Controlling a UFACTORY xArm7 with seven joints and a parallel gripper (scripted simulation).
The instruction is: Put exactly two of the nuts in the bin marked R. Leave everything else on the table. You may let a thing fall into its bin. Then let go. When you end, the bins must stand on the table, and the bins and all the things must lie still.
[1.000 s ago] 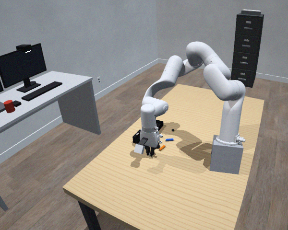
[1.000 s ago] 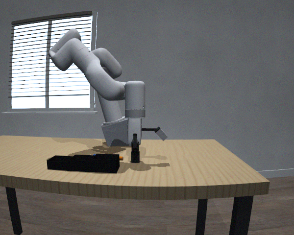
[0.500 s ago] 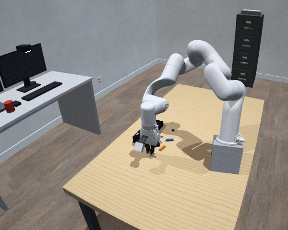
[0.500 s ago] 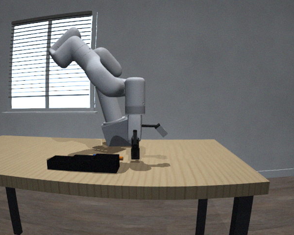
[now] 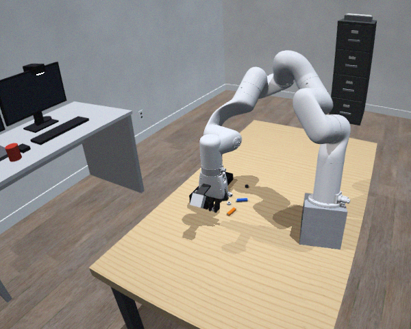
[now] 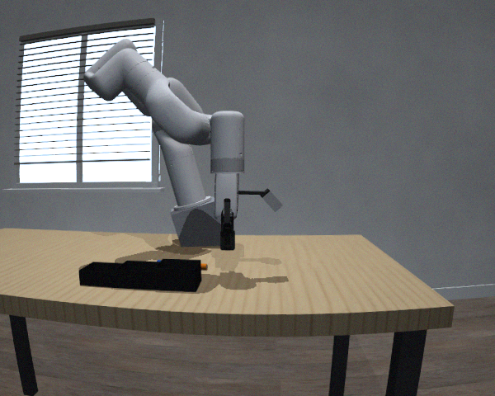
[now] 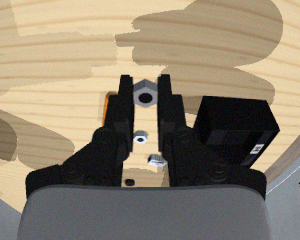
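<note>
My gripper is now 2 cm short of the small black piece, 27 cm to the left of it and 7 cm above it. Round my hand: black bin: 13 cm ahead, 16 cm to the right, 6 cm below; then blue piece: 2 cm behind, 17 cm to the right, 7 cm below; then orange piece: 2 cm behind, 8 cm to the right, 7 cm below.
</note>
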